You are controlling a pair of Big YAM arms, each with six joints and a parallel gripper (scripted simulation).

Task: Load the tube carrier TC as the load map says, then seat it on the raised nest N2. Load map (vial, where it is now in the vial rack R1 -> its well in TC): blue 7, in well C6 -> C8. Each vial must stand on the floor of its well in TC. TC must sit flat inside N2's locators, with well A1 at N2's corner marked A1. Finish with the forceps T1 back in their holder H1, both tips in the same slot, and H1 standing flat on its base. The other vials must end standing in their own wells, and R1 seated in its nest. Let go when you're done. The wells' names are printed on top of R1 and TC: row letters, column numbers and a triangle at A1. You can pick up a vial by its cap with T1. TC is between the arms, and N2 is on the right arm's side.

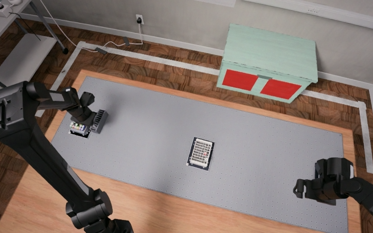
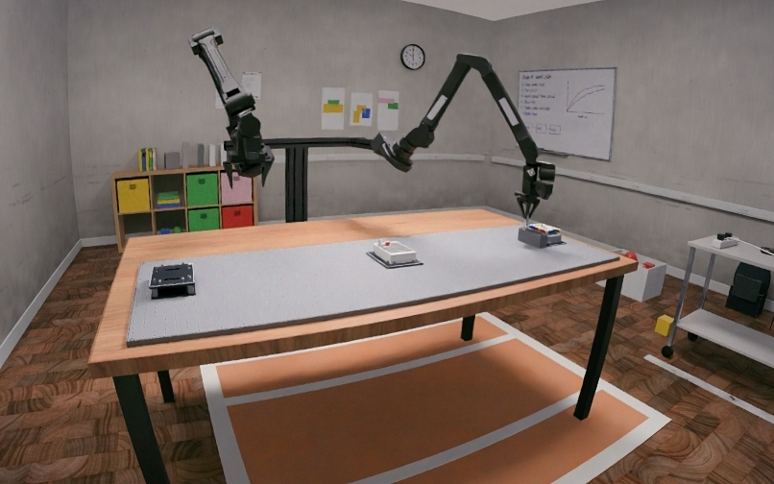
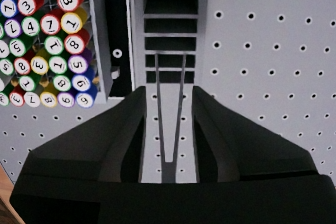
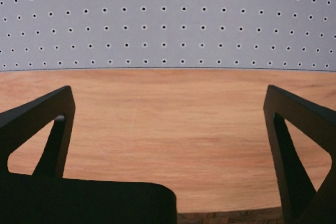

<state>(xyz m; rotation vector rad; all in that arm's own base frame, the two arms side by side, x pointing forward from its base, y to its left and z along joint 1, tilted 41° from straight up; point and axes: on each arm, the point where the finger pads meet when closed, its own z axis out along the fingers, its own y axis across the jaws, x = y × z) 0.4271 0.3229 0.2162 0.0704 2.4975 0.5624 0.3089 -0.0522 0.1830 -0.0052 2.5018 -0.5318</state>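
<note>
Right now my left hand is 30 mm above the forceps T1. Round my left hand: dark nest N2 (100 mm ahead, 1260 mm to the right, 70 mm below); then white tube carrier TC (50 mm ahead, 580 mm to the right, 80 mm below); then grey slotted holder H1 (40 mm ahead, 80 mm below).
</note>
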